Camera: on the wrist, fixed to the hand. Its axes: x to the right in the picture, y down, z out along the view.
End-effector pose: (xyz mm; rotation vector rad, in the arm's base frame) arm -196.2 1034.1 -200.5 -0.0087 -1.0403 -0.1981
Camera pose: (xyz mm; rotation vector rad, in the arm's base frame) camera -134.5 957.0 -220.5 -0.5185 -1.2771 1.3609
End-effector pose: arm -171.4 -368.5 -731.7 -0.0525 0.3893 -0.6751
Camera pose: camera -219.6 -431.1 -794.1 0.3648 -0.1938 0.7327
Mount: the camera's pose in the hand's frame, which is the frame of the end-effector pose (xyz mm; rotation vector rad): 25.3 -67.1 -70.7 0.3348 -0.4692 1.4684
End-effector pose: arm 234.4 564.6 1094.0 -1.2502 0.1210 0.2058
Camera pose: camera 275.4 479.6 1129.1 -0.5388 0.6253 1.6520
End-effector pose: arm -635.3 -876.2 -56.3 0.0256 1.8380 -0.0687
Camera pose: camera -713.7 -939.3 -59.8 1.4245 0.9697 0.5933
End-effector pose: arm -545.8 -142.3 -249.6 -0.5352 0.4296 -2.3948
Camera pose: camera -632.0 -97.0 -275.2 -0.3729 0.0934 -0.8563
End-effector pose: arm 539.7 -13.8 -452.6 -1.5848 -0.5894 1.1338
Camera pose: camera 624.8 -3.7 -399.6 -1.3280 0.6615 2.5284
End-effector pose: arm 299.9 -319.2 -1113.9 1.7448 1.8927 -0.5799
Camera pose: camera 226.5 -261.9 -1075.5 2.3203 -0.0460 -0.5795
